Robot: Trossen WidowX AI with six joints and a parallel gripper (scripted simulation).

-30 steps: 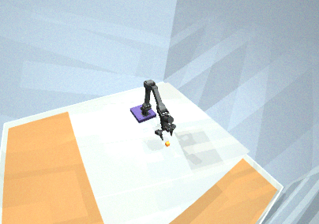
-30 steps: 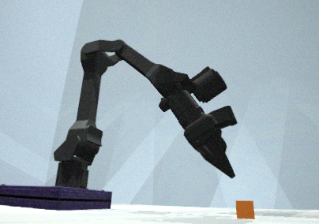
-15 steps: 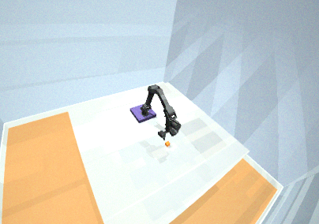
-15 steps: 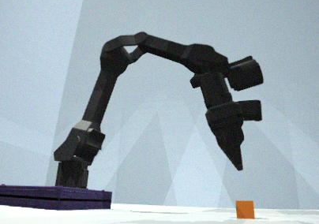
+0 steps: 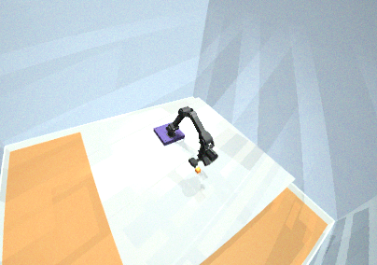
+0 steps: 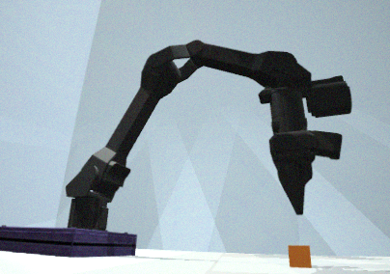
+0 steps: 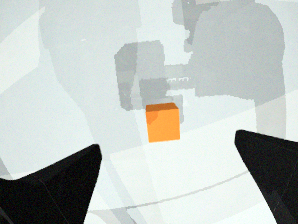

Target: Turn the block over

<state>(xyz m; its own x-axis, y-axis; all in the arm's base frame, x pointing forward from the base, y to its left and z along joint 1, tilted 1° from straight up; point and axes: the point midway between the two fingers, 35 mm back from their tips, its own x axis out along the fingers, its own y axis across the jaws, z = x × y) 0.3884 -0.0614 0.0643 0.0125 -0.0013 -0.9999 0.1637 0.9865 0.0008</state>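
Now: gripper tip 1 cm past the block and 6 cm above it.
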